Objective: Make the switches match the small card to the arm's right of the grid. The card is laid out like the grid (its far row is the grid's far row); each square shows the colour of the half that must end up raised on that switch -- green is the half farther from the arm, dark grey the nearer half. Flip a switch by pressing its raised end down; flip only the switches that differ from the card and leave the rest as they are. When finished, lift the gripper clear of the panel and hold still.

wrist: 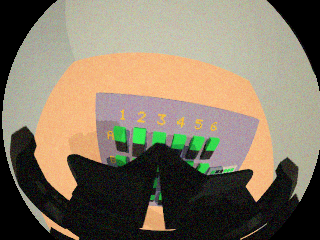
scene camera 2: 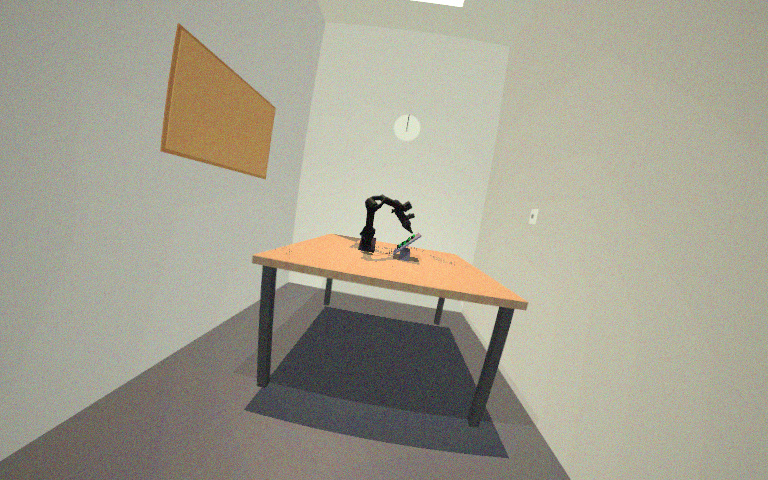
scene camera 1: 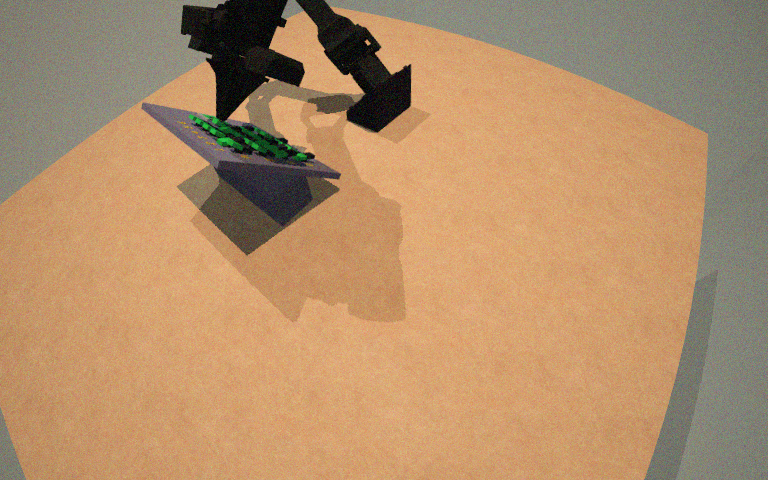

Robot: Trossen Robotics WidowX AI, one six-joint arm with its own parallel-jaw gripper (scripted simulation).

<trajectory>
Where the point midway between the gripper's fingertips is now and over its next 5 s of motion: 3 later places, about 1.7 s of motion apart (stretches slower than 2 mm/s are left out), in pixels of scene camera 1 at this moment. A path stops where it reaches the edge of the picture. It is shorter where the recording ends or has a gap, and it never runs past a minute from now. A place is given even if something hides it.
My gripper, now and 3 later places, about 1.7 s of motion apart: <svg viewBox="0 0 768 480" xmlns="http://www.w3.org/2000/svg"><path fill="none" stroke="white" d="M220 119L217 133L261 138L258 148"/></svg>
</trajectory>
